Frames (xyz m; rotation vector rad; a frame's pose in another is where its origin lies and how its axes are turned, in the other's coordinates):
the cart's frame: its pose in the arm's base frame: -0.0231 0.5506 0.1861 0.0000 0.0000 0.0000
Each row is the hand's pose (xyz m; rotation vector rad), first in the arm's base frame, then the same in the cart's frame.
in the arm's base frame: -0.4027 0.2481 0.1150 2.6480 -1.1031 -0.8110
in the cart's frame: -0.3796 -0.3025 -0.0711 2.6480 -1.1031 -0.8110
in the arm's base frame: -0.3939 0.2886 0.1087 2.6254 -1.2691 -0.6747
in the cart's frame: -0.3708 -0.2620 -0.0774 2.6254 -1.2691 -0.6747
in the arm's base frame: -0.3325 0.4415 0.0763 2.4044 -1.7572 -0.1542
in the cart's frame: -0.3094 -0.1091 -0.1098 2.4044 -1.7572 -0.1542
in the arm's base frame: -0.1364 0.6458 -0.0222 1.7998 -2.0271 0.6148
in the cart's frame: -0.1133 0.0952 -0.2083 1.7998 -2.0271 0.6148
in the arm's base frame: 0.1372 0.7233 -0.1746 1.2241 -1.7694 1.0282
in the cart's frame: 0.1603 0.1727 -0.3607 1.2241 -1.7694 1.0282
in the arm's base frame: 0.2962 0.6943 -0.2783 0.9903 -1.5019 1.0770
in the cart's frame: 0.3193 0.1437 -0.4644 0.9903 -1.5019 1.0770
